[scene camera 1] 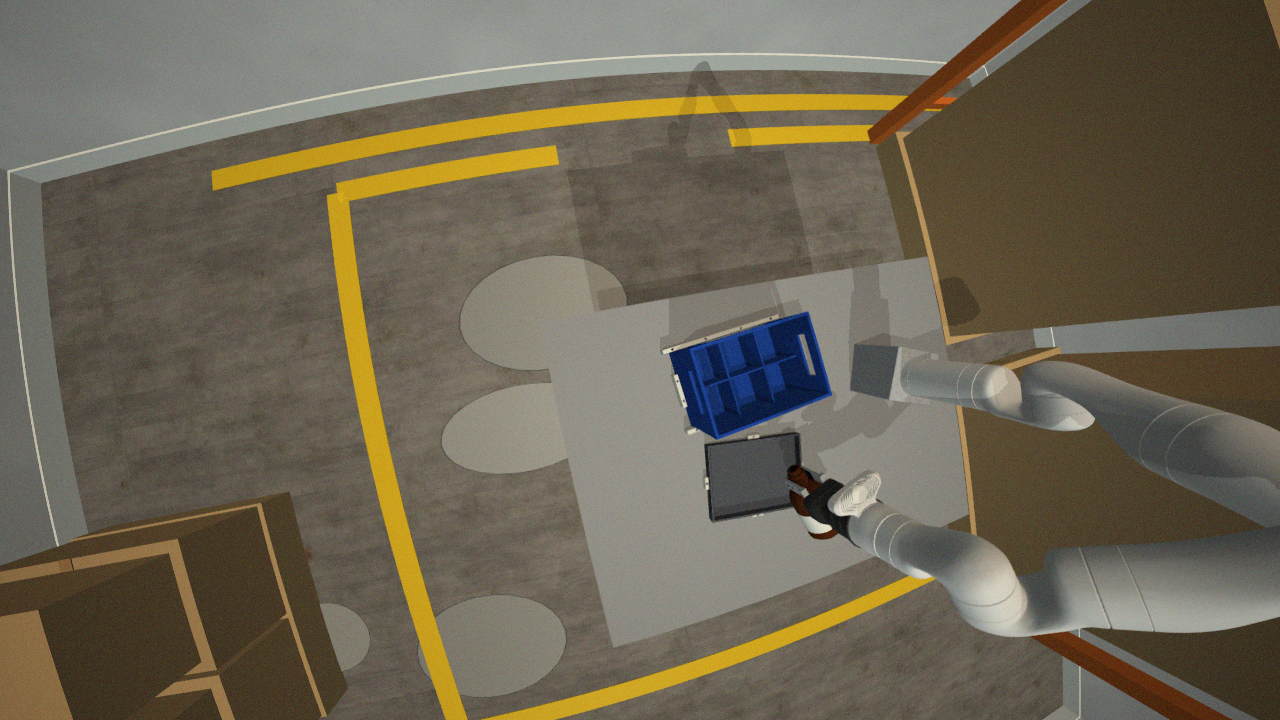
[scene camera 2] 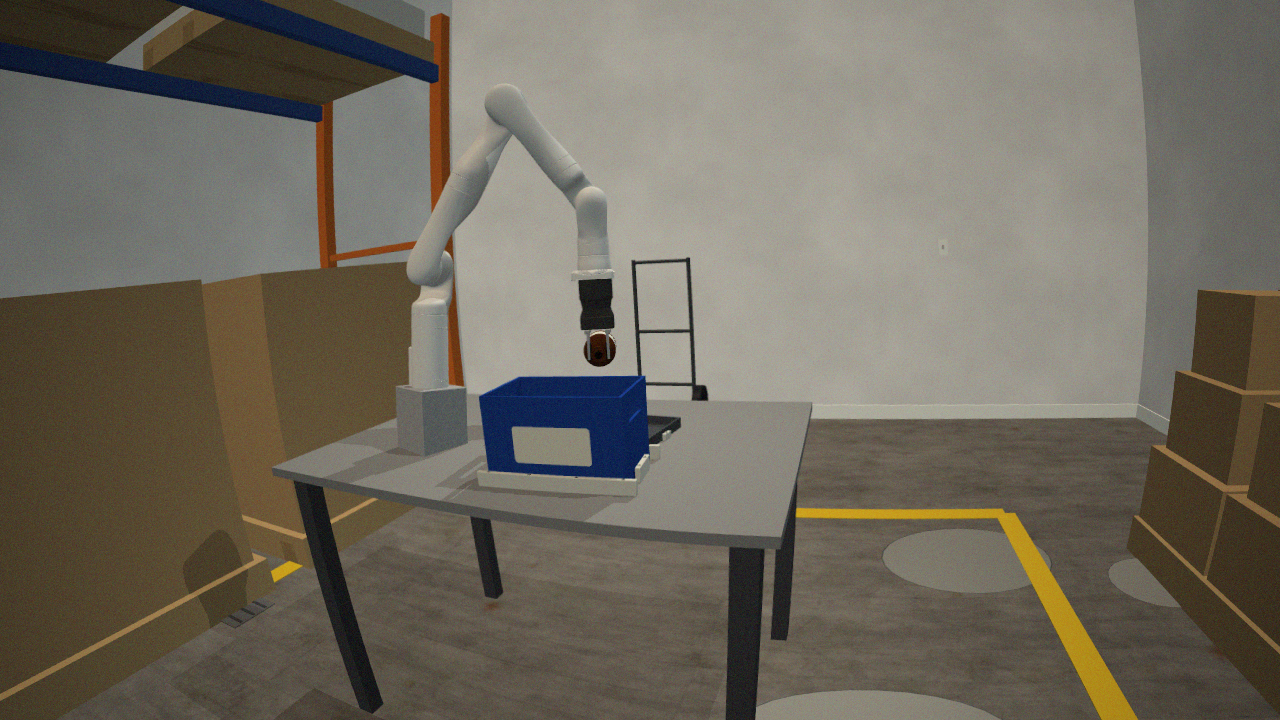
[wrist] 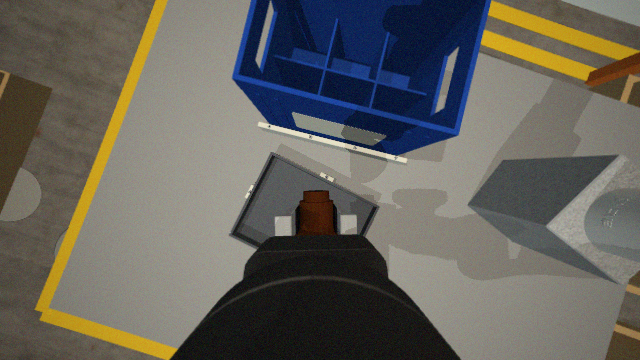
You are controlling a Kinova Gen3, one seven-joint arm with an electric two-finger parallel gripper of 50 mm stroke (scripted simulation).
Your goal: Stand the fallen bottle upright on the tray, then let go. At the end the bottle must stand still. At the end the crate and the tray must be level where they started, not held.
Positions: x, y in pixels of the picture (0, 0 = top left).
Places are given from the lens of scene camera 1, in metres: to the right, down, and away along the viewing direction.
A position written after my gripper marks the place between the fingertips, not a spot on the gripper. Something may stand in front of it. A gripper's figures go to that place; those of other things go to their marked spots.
my gripper point(scene camera 1: 795, 476): 0.31, 0.24, 0.66
brown bottle point(scene camera 1: 816, 530): 0.35, 0.34, 0.63
